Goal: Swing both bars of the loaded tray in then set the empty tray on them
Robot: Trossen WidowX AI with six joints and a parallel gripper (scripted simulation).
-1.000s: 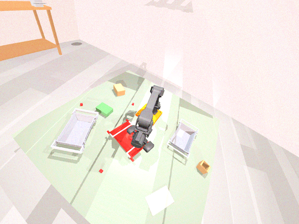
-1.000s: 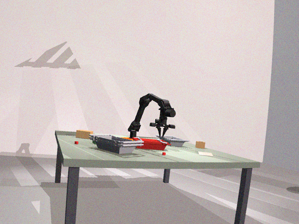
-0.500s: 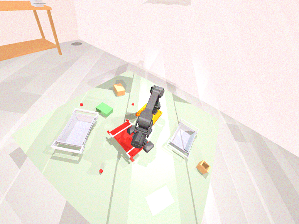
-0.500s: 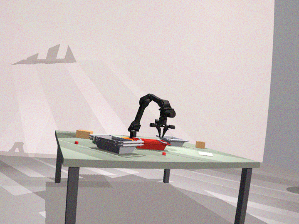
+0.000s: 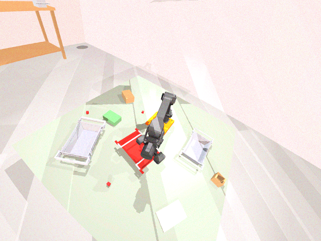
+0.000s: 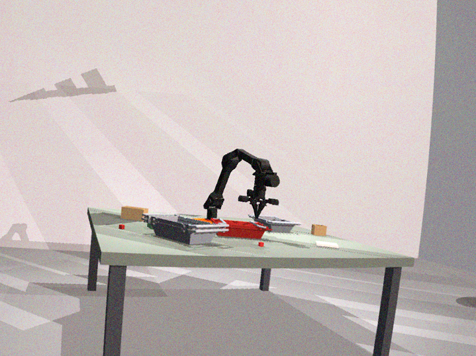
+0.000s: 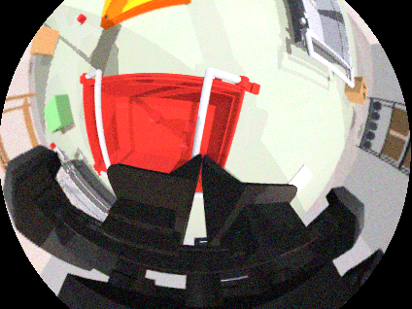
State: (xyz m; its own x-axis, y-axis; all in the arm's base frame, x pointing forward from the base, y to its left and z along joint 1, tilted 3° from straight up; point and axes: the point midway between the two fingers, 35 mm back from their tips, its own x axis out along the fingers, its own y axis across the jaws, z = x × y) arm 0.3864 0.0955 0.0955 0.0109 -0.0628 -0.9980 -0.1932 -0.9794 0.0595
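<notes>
Right now the grey tray is 300 mm behind my gripper tip, 250 mm to the left of it and 40 mm below it. The rest, counted from my gripper tip: white sheet 170 mm ahead, 300 mm to the left, 90 mm below; green block 110 mm behind, 420 mm to the right, 70 mm below; red block 40 mm behind, 80 mm to the right, 80 mm below.
</notes>
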